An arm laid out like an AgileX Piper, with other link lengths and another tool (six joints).
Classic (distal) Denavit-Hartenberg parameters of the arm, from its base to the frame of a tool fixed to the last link. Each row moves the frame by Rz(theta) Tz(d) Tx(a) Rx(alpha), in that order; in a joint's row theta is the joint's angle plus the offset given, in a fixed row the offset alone. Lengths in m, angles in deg.
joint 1: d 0.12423, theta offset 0, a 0, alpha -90
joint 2: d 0, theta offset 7.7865, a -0.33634, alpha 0
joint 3: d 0, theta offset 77.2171, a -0.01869, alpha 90
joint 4: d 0.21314, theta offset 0, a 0, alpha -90
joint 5: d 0, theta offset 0, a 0, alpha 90
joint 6: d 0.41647, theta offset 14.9, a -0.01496, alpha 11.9
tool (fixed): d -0.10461, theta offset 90, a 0, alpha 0
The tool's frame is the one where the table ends.
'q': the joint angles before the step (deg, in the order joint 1, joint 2, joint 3, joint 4, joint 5, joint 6). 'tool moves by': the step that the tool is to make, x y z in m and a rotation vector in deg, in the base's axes. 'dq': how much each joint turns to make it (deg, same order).
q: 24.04, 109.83, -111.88, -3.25, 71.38, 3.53
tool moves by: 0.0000, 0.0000, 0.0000, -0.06, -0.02, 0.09
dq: 0.01, 0.01, -0.02, -0.02, 0.01, -0.09
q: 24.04, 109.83, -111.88, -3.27, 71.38, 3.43
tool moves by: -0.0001, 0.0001, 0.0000, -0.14, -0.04, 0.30
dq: 0.00, 0.01, -0.04, 0.00, 0.03, -0.33
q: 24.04, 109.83, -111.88, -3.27, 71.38, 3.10
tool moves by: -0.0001, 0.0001, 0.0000, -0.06, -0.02, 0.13
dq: 0.01, 0.00, 0.00, -0.01, 0.00, -0.13
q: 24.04, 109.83, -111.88, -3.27, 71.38, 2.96
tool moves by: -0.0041, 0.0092, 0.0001, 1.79, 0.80, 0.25
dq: 0.00, 0.00, 0.00, 1.98, -0.01, -0.01
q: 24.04, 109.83, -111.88, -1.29, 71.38, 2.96
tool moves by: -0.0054, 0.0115, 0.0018, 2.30, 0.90, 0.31
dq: 0.01, -0.12, -0.02, 2.48, 0.02, 0.01
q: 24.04, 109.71, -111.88, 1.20, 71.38, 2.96
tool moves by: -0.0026, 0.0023, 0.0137, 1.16, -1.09, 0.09
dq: 0.00, -1.34, -0.27, 0.62, 0.14, 0.00
